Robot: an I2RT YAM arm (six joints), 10 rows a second.
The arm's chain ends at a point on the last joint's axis. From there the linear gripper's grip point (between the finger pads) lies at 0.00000 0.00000 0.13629 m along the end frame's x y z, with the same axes.
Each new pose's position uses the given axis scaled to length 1; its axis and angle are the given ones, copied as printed.
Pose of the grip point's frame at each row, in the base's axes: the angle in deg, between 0 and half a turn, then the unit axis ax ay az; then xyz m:
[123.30 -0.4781 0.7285 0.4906 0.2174 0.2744 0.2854]
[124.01 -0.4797 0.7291 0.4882 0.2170 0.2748 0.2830]
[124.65 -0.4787 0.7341 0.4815 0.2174 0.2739 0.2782]
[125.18 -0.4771 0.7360 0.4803 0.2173 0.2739 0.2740]
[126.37 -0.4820 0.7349 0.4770 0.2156 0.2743 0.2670]
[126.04 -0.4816 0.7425 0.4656 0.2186 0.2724 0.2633]
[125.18 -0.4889 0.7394 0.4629 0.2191 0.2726 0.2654]
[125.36 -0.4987 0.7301 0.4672 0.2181 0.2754 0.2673]
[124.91 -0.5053 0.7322 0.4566 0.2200 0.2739 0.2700]
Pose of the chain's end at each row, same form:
[123.30 -0.4781 0.7285 0.4906 0.1839 0.1445 0.3094]
[124.01 -0.4797 0.7291 0.4882 0.1844 0.1450 0.3086]
[124.65 -0.4787 0.7341 0.4815 0.1844 0.1447 0.3061]
[125.18 -0.4771 0.7360 0.4803 0.1845 0.1448 0.3030]
[126.37 -0.4820 0.7349 0.4770 0.1849 0.1453 0.2984]
[126.04 -0.4816 0.7425 0.4656 0.1853 0.1445 0.2966]
[125.18 -0.4889 0.7394 0.4629 0.1853 0.1446 0.2979]
[125.36 -0.4987 0.7301 0.4672 0.1871 0.1466 0.2992]
[124.91 -0.5053 0.7322 0.4566 0.1876 0.1458 0.3033]

